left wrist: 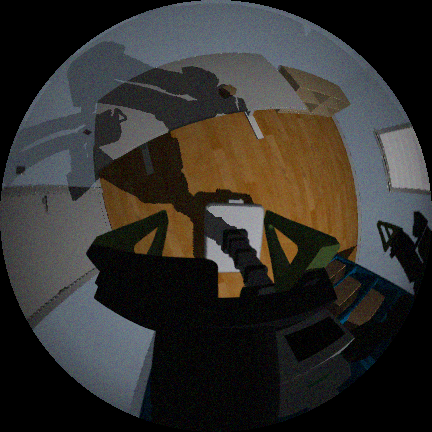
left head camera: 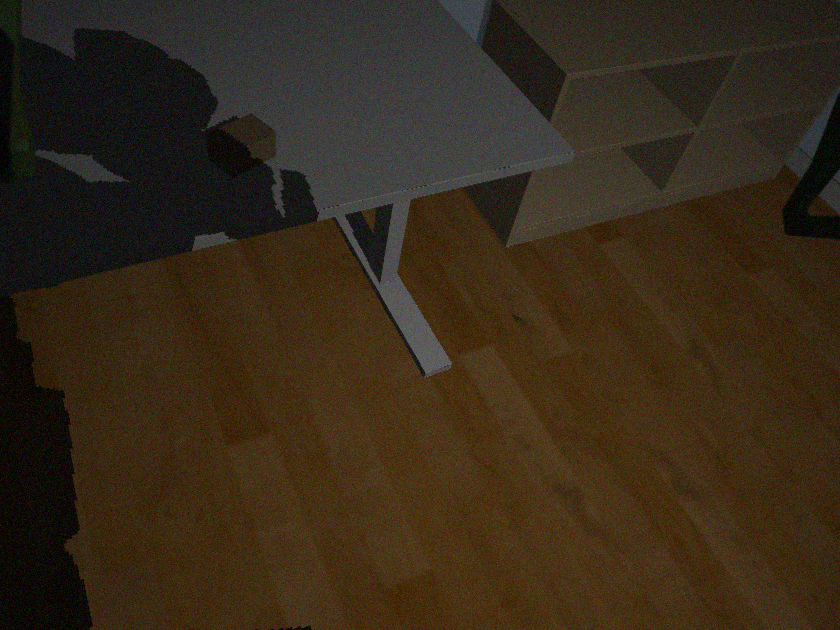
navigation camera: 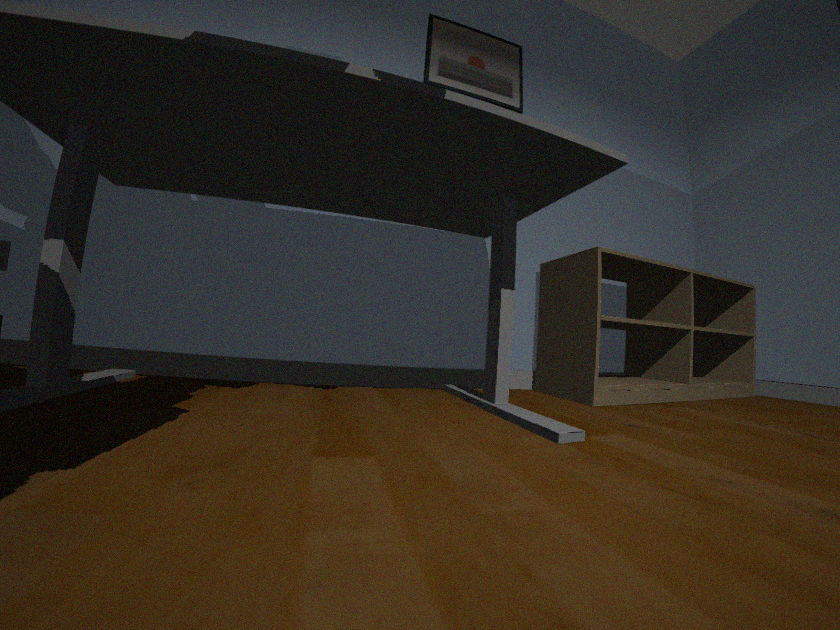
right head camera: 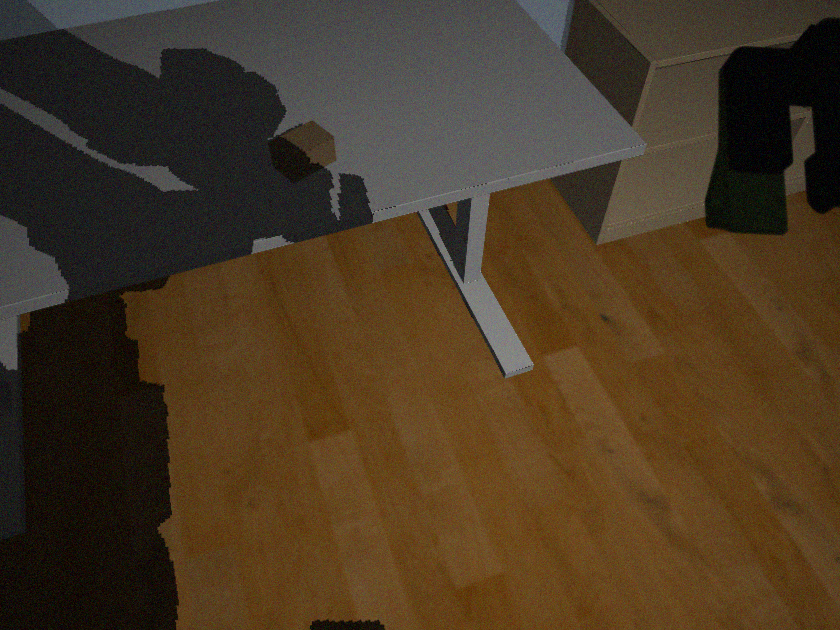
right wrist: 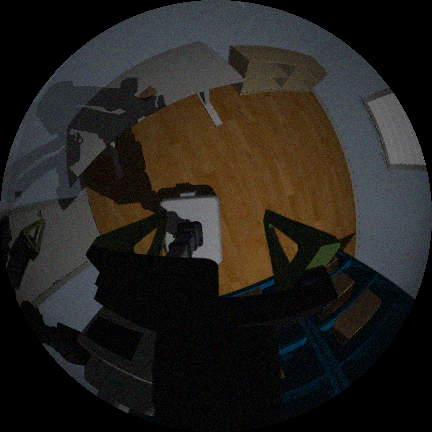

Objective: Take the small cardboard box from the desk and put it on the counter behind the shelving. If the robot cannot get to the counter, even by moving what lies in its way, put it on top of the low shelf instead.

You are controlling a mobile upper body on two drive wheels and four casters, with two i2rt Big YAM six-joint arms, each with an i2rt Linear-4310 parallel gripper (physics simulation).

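Frame: origin at the left arm's base, x ahead, y left, z up, level; millimetres.
Where they show: left gripper, between the fingertips: point(left wrist: 215, 215) point(right wrist: 40, 221); right gripper, between the fingertips: point(left wrist: 381, 222) point(right head camera: 812, 218) point(right wrist: 215, 214).
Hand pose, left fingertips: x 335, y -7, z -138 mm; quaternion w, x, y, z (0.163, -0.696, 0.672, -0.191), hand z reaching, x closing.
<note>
After its pixels a point has its place.
The small cardboard box point(left head camera: 261, 135) @[x 1010, y -112, z -640 mm] point(right head camera: 317, 141) @[x 1009, y -108, z -640 mm] point(left wrist: 229, 90) @[x 996, y -92, z -640 mm] point(right wrist: 148, 92) @[x 996, y -99, z -641 mm] sits on the white desk point(left head camera: 407, 101) @[x 1199, y -373, z -690 mm] point(right head camera: 434, 94) @[x 1217, y -304, z -690 mm] point(left wrist: 250, 75) @[x 1276, y -255, z -690 mm] point(right wrist: 185, 65) @[x 1283, y -306, z -690 mm], near its front edge and partly in shadow. The low wooden shelf point(left head camera: 671, 33) @[x 1761, y -1177, z -800 mm] point(right head camera: 705, 27) @[x 1676, y -979, z -800 mm] point(left wrist: 320, 80) @[x 1971, y -1296, z -800 mm] point(right wrist: 267, 56) @[x 1685, y -1022, z -800 mm] point(navigation camera: 568, 325) @[x 1663, y -757, z -1103 mm] stands to the right of the desk. My left gripper point(left wrist: 215, 215) @[x 335, y -7, z -138 mm] is open and empty; part of its arm shows at the left edge of the left head view. My right gripper point(right wrist: 215, 214) @[x 324, y -456, z -145 mm] is open and empty; part shows at the right head view's right edge. Both are away from the box. The counter cannot be made out.
A desk leg with a long foot point(left head camera: 417, 332) point(right head camera: 498, 332) point(navigation camera: 536, 420) stands on the wooden floor. Blue shelving point(left wrist: 372, 285) point(right wrist: 295, 345) with cardboard boxes shows at the lower right of both wrist views. A framed picture point(navigation camera: 474, 64) @[x 1755, y -320, z 223 mm] hangs on the wall behind the desk.
</note>
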